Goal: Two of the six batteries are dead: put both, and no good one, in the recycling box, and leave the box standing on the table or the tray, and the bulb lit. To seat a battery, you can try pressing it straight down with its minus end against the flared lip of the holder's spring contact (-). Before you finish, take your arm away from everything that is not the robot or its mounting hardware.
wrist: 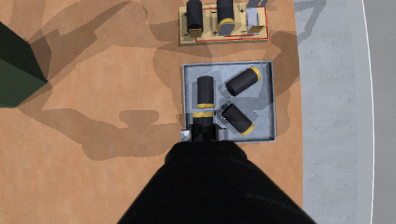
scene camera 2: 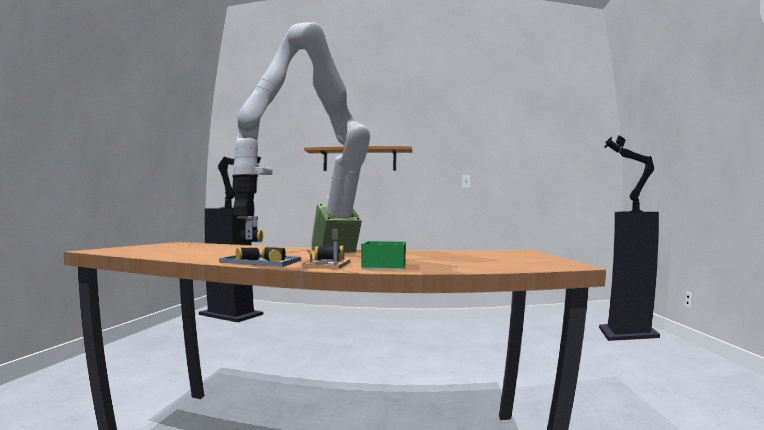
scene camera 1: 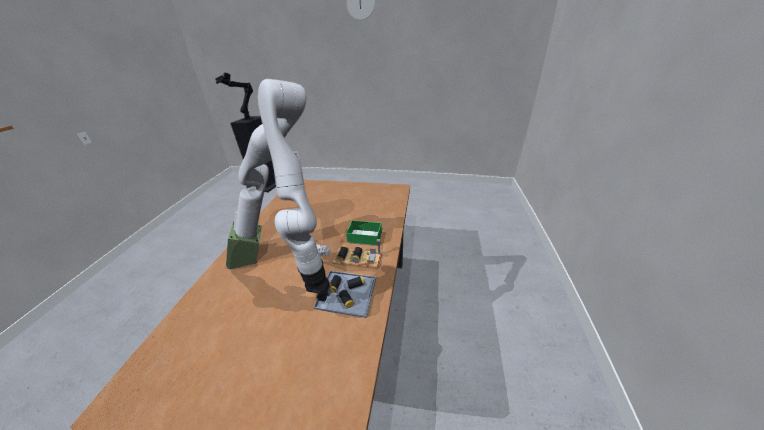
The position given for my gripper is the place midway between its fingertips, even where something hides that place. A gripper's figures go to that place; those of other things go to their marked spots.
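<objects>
The lens has my gripper (wrist: pixel 203 129) at 19 cm from the lens. A grey tray (wrist: pixel 257 102) is there too, and that one is 27 cm from the lens.
</objects>
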